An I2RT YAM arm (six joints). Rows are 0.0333 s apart.
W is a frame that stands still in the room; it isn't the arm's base.
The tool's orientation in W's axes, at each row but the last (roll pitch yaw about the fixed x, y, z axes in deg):
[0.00 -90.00 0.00]
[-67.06 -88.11 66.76]
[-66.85 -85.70 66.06]
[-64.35 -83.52 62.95]
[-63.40 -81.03 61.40]
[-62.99 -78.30 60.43]
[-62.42 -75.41 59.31]
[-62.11 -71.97 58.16]
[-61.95 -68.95 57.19]
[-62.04 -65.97 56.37]
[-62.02 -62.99 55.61]
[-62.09 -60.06 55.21]
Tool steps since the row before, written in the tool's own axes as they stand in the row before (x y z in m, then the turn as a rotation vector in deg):
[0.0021 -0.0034 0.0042 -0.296 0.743 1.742]
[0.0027 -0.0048 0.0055 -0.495 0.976 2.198]
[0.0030 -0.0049 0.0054 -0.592 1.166 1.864]
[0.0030 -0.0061 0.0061 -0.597 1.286 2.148]
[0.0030 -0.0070 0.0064 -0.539 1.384 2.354]
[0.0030 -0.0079 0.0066 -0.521 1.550 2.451]
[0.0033 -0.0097 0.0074 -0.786 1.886 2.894]
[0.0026 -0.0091 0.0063 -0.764 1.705 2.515]
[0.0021 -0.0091 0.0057 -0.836 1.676 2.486]
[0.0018 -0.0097 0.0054 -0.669 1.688 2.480]
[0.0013 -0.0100 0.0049 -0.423 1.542 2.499]
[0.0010 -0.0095 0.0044 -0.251 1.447 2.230]
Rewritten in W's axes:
[-0.0042 -0.0034 0.0021 -1.742 0.743 -0.296]
[-0.0055 -0.0047 0.0029 -2.199 0.972 -0.496]
[-0.0054 -0.0046 0.0035 -1.866 1.150 -0.616]
[-0.0061 -0.0056 0.0039 -2.147 1.277 -0.619]
[-0.0064 -0.0063 0.0044 -2.346 1.390 -0.561]
[-0.0065 -0.0069 0.0050 -2.434 1.561 -0.564]
[-0.0073 -0.0082 0.0062 -2.894 1.861 -0.844]
[-0.0062 -0.0075 0.0059 -2.525 1.660 -0.829]
[-0.0056 -0.0074 0.0058 -2.512 1.607 -0.892]
[-0.0054 -0.0077 0.0062 -2.468 1.674 -0.745]
[-0.0050 -0.0079 0.0062 -2.431 1.636 -0.463]
[-0.0044 -0.0073 0.0061 -2.130 1.575 -0.335]

